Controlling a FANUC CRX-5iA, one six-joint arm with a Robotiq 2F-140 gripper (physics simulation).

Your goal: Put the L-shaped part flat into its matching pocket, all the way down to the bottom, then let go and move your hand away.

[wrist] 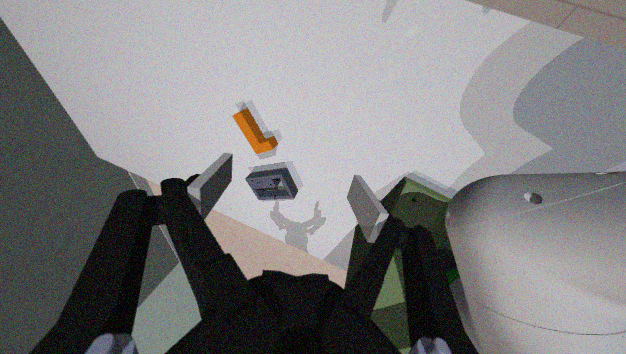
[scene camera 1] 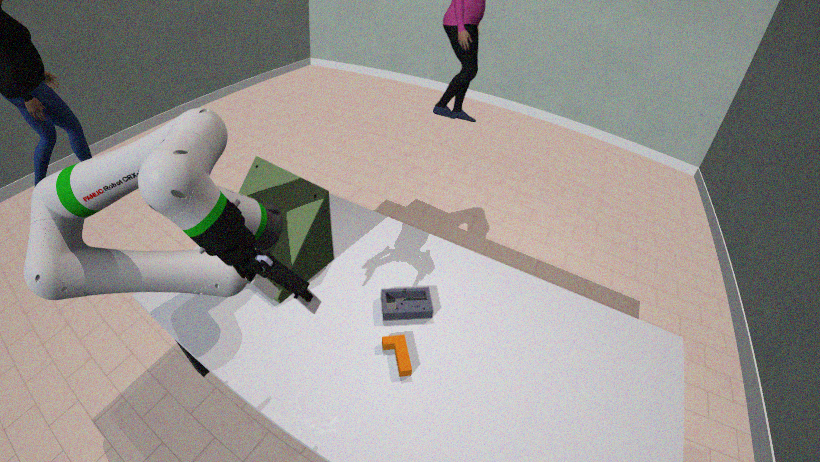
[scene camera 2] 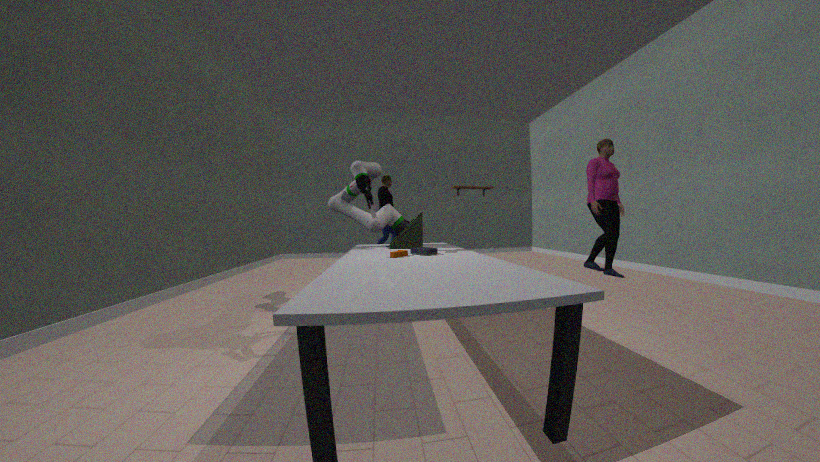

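Where they show: gripper, fingertip midpoint: (wrist: 294, 177) (scene camera 1: 294, 300) (scene camera 2: 374, 213); arm's base at its link origin: (scene camera 1: 265, 225) (scene camera 2: 404, 229).
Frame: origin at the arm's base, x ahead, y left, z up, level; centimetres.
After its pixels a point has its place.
Note:
The orange L-shaped part (scene camera 1: 402, 355) @(x 54.3, y -12.7, z -11.2 cm) (scene camera 2: 398, 253) @(x 56.2, y -12.6, z -12.1 cm) (wrist: 252, 132) @(x 52.9, y -12.8, z -11.3 cm) lies flat on the white table, apart from the pocket block. The dark grey block (scene camera 1: 406, 315) @(x 49.3, y 0.1, z -12.0 cm) (scene camera 2: 424, 251) @(x 53.8, y 3.0, z -11.9 cm) (wrist: 293, 182) @(x 40.9, y 1.2, z -13.8 cm) stands beside it, with recesses in its top; their exact shapes are too small to tell. My gripper (wrist: 294, 177) @(x 33.6, y -24.7, z 11.0 cm) is open, with nothing between its fingers. It is high above the table, away from both the part and the block, towards the robot's base. In the first scene view its fingers point down and to the right.
The white table (scene camera 1: 545, 373) @(x 91.3, y 0.3, z -14.2 cm) (scene camera 2: 436, 289) @(x 120.5, y -10.6, z -14.2 cm) carries a green angular base mount (scene camera 1: 312, 235) @(x 16.9, y 2.8, z 1.3 cm) (scene camera 2: 414, 232) @(x 17.2, y 4.8, z -2.2 cm) (wrist: 425, 205) @(x 8.8, y -11.1, z -9.6 cm) near the arm. My own arm link (wrist: 540, 250) @(x 10.1, y -26.2, z 10.1 cm) fills the right of the wrist view. A person in pink (scene camera 1: 464, 40) (scene camera 2: 603, 183) and one in black (scene camera 1: 20, 63) (scene camera 2: 385, 196) are on the floor beyond.

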